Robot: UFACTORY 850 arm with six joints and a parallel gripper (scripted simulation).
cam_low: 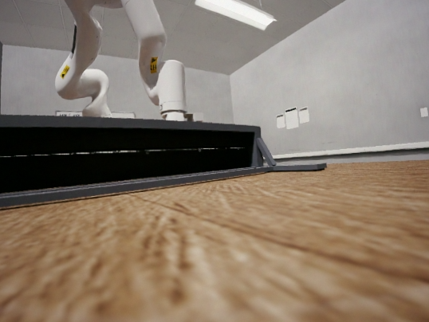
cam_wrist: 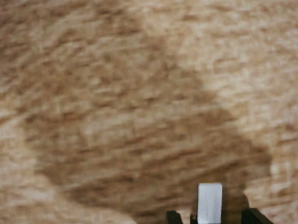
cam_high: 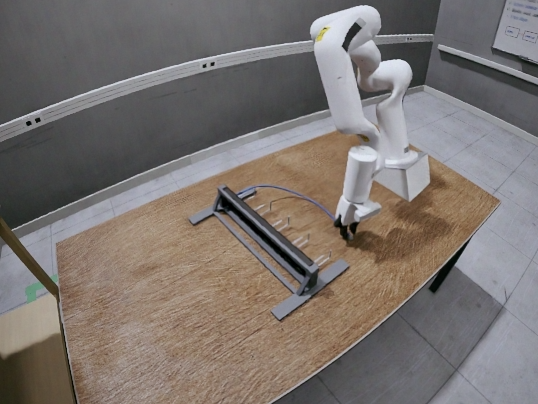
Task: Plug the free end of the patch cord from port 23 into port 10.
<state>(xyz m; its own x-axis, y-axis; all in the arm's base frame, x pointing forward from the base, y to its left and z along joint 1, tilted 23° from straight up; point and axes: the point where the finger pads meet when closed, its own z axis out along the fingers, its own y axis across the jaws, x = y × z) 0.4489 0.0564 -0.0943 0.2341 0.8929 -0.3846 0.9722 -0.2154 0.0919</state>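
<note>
The plug lies 20 mm to the left of my hand and 20 mm below it.
</note>
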